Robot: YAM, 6 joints.
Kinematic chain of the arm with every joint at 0, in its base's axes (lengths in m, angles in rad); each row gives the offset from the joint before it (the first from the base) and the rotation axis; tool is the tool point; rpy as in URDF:
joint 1: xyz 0 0 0.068 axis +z
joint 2: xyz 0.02 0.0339 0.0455 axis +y
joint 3: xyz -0.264 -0.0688 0 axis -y
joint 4: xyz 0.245 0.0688 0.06 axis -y
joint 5: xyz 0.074 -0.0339 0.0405 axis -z
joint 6: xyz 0.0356 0 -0.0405 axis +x
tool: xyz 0 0 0 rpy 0 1.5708 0
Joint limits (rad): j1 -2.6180..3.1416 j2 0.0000..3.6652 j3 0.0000..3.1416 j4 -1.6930..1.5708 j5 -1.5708..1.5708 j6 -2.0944..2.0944
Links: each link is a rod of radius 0.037 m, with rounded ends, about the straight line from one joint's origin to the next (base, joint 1, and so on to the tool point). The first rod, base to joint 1, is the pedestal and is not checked.
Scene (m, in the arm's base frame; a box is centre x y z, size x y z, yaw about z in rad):
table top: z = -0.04
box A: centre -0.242 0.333 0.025 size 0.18 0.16 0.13 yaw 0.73
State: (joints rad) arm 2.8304 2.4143 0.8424 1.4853 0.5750 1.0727
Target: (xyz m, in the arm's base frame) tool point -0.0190 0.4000 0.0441
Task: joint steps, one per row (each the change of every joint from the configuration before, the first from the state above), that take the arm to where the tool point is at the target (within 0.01 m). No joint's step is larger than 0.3 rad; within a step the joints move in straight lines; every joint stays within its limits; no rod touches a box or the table.
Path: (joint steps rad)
1: -0.1761 -0.1461 0.1646 -0.1259 0.2490 -0.0417
2: -0.1761 -0.1461 0.1646 -0.1259 0.2489 -0.0417
3: -0.1761 -0.1461 0.1646 -0.1259 0.2489 -0.0417
4: -0.1761 -0.1461 0.1646 -0.1259 0.2490 -0.0417
5: -0.2192 0.2136 -0.0953 0.1039 -0.0889 0.2252
6: -0.2191 0.2137 -0.0953 0.1039 -0.0888 0.2252
7: -0.2192 0.2136 -0.0953 0.1038 -0.0889 0.2252
8: 0.0678 -0.0143 -0.0946 0.0603 -0.2187 -0.1696
9: 0.0678 -0.0143 -0.0946 0.0603 -0.2187 -0.1696
10: 0.0679 -0.0143 -0.0946 0.0603 -0.2187 -0.1696

